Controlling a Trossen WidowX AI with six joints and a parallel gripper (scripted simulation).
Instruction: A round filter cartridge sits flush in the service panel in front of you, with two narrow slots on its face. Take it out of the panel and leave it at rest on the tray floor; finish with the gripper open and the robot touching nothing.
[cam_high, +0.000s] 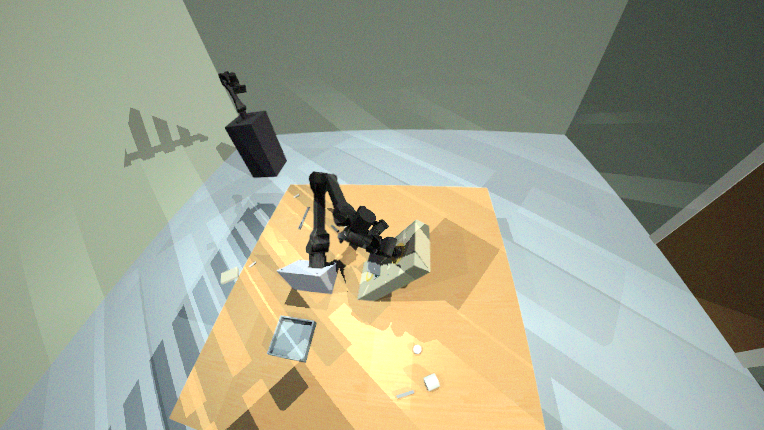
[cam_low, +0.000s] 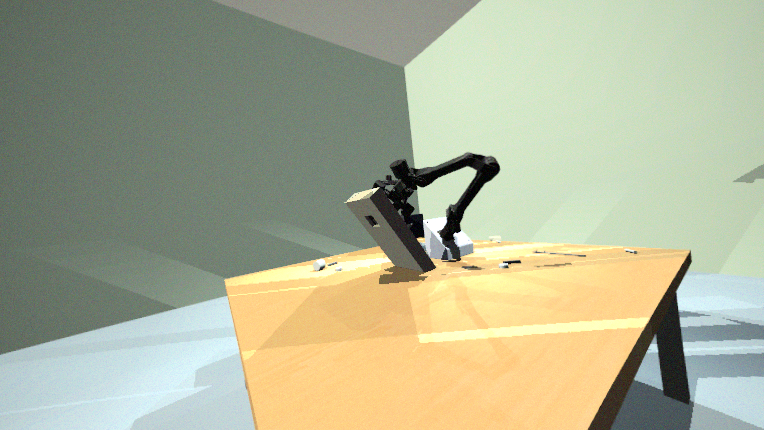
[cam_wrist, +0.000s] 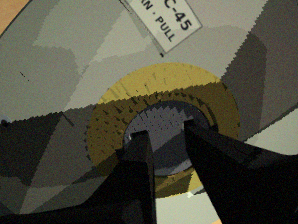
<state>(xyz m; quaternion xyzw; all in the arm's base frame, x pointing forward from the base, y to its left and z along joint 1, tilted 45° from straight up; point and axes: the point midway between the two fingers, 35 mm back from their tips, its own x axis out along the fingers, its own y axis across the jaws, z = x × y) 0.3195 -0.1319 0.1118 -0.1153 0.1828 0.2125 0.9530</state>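
The cream service panel lies 4 cm behind my gripper tip and 8 cm below it. Also, from my gripper tip: grey square tray: 42 cm behind, 27 cm to the right, 23 cm below; white round cartridge: 1 cm ahead, 1 cm below.
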